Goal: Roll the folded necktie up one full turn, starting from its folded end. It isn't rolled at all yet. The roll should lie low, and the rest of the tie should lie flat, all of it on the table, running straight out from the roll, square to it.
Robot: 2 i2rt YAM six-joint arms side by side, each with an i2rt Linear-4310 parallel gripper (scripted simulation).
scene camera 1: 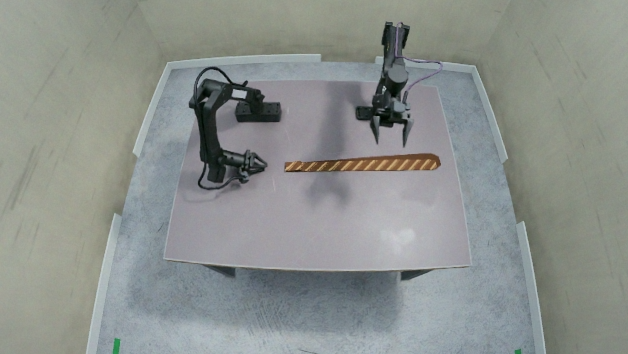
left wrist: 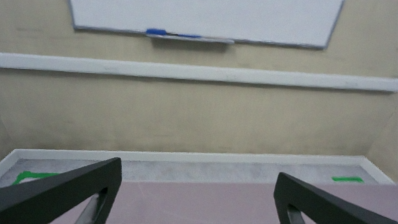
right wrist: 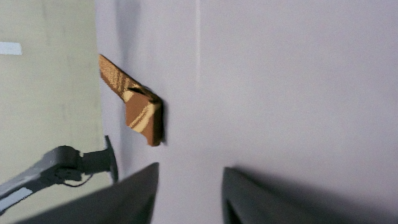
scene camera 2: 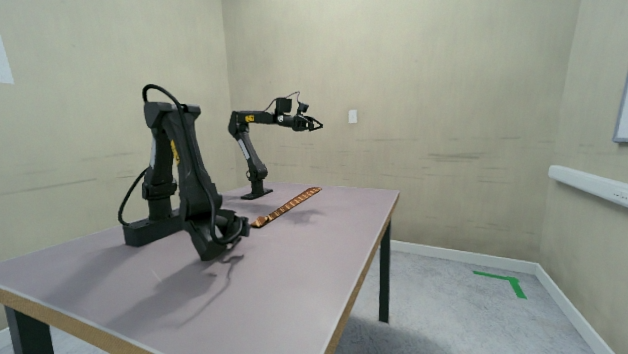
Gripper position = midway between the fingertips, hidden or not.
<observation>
I see my left gripper (scene camera 1: 391, 145), my right gripper (right wrist: 190, 175) and a brown striped necktie (scene camera 1: 425, 161).
The brown striped necktie also shows in the right wrist view (right wrist: 144, 109). My left gripper shows as well in the left wrist view (left wrist: 199, 176).
</observation>
